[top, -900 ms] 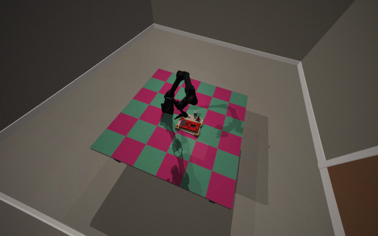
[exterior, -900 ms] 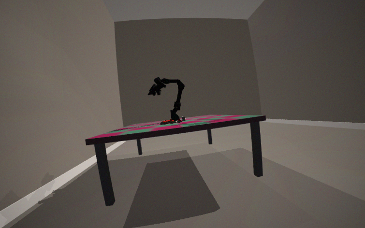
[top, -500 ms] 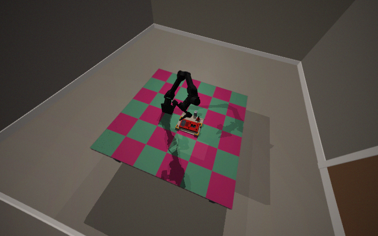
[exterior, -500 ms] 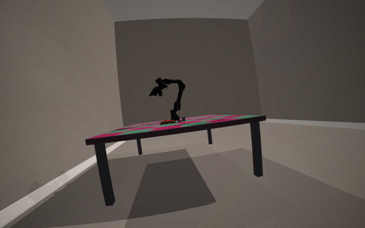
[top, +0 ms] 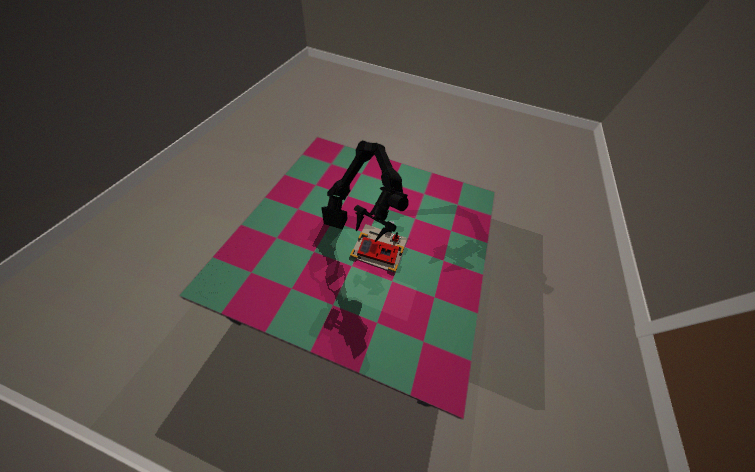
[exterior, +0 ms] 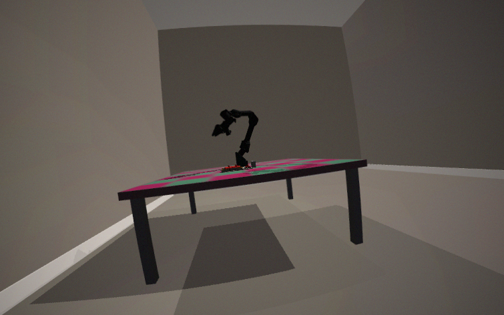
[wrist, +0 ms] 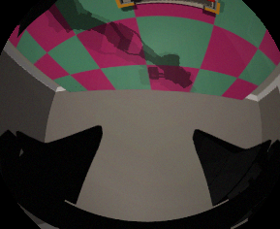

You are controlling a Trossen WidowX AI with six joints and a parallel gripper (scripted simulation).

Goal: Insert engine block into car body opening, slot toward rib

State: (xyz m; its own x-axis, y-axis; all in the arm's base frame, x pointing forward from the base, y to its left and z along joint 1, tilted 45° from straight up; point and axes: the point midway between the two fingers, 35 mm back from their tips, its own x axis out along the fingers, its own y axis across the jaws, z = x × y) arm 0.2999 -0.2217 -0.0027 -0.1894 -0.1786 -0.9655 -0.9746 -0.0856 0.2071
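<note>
My gripper tip is now 29 cm to the right of the grey engine block, 26 cm above it and 3 cm short of it.
</note>
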